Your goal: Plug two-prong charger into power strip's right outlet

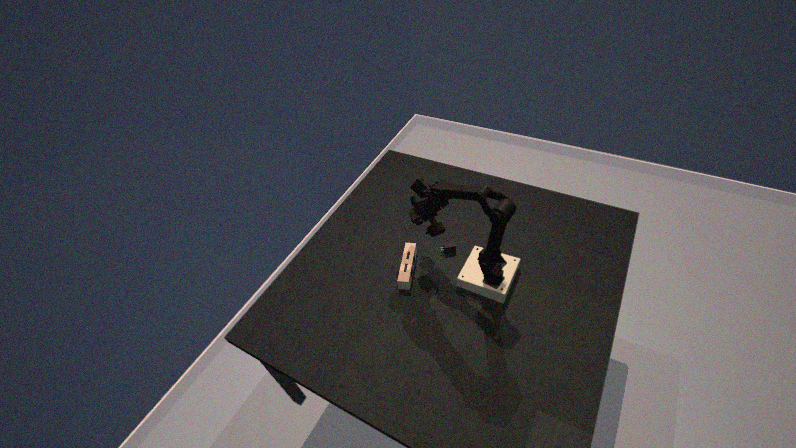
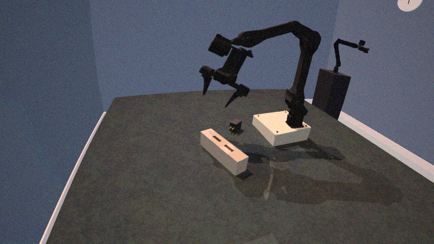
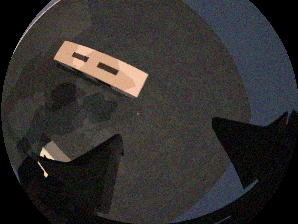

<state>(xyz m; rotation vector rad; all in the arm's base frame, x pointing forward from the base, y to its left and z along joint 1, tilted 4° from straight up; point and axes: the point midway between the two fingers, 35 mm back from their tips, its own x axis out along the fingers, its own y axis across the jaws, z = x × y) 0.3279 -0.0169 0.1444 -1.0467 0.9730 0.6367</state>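
Now: the dark charger 130 mm below my gripper tip, 90 mm behind it and 40 mm to the right of it.
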